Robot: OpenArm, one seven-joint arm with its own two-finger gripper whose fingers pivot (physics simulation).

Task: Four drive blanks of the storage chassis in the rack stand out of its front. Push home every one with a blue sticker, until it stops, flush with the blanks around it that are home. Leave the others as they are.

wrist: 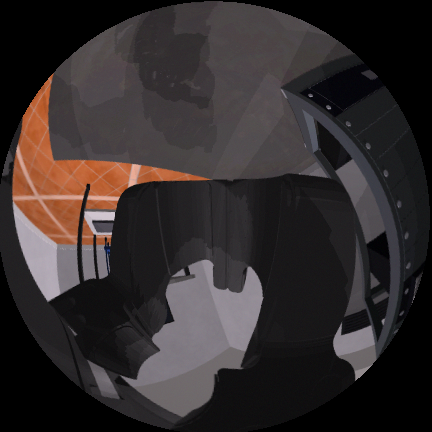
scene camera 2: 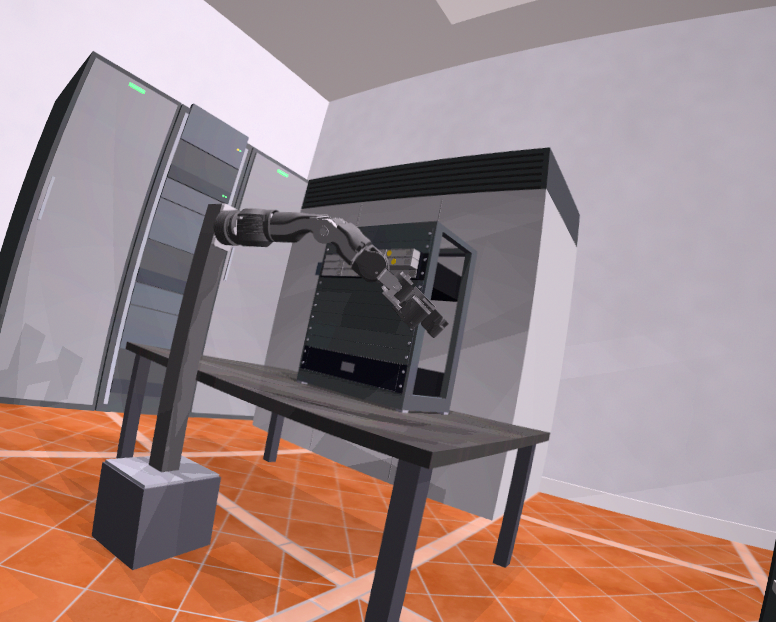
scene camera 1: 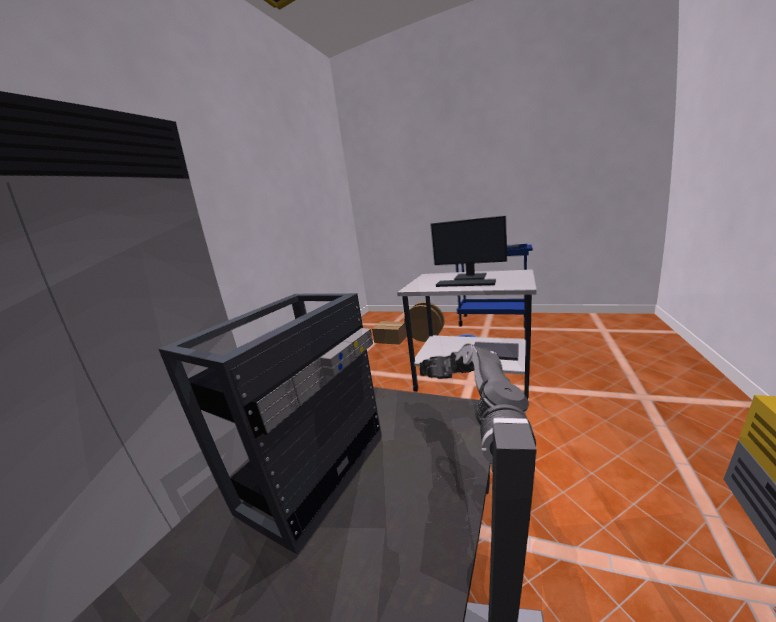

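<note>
The rack (scene camera 1: 262,454) (scene camera 2: 462,311) (wrist: 395,245) stands on the dark table, with the chassis's pale blanks high in its front. Two stacked blanks with blue stickers, upper (scene camera 1: 340,356) and lower (scene camera 1: 340,366), stand out side by side with two yellow-stickered ones, upper (scene camera 1: 355,344) (scene camera 2: 389,253) and lower (scene camera 1: 361,349) (scene camera 2: 393,261). Flush blanks (scene camera 1: 278,403) fill the chassis's other end. The arm hides the blue stickers in scene camera 2. My gripper (scene camera 1: 424,368) (scene camera 2: 443,325) (wrist: 234,236) is shut and empty, apart from the rack, out in front near its yellow-sticker end and below blank height.
The dark table (scene camera 1: 414,518) (scene camera 2: 479,435) (wrist: 240,130) extends in front of the rack. A grey cabinet (scene camera 1: 97,291) (scene camera 2: 531,323) stands behind it. A white desk (scene camera 1: 511,281) with a monitor (scene camera 1: 469,241) stands beyond the table. The arm's post (scene camera 1: 511,518) (scene camera 2: 187,362) stands at the table's front edge.
</note>
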